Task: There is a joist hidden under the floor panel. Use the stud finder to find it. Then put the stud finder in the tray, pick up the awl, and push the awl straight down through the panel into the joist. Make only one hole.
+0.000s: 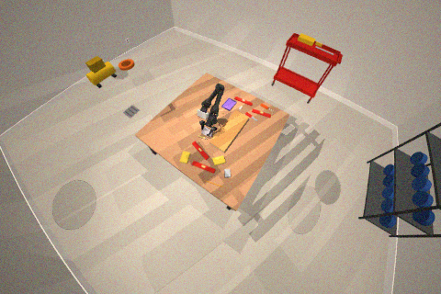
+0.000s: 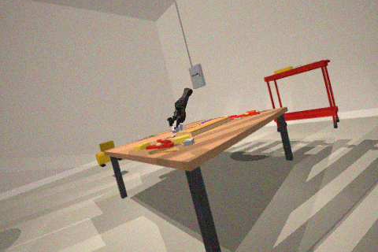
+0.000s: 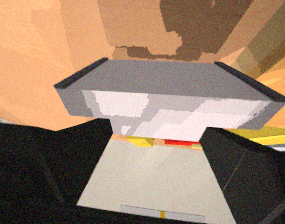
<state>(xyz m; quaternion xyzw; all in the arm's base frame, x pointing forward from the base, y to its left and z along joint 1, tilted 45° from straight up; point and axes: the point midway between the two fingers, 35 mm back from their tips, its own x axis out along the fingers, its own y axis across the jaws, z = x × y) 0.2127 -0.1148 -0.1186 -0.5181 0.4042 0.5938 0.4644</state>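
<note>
The grey stud finder lies 1 cm to the left of my gripper tip, 1 cm below it and 1 cm ahead of it. Round my gripper tip: small grey block: 43 cm ahead, 16 cm to the right, 6 cm below; then awl: 7 cm below, 3 cm to the right, 1 cm ahead; then purple flat tray: 52 cm to the left, 10 cm behind, 6 cm below.
</note>
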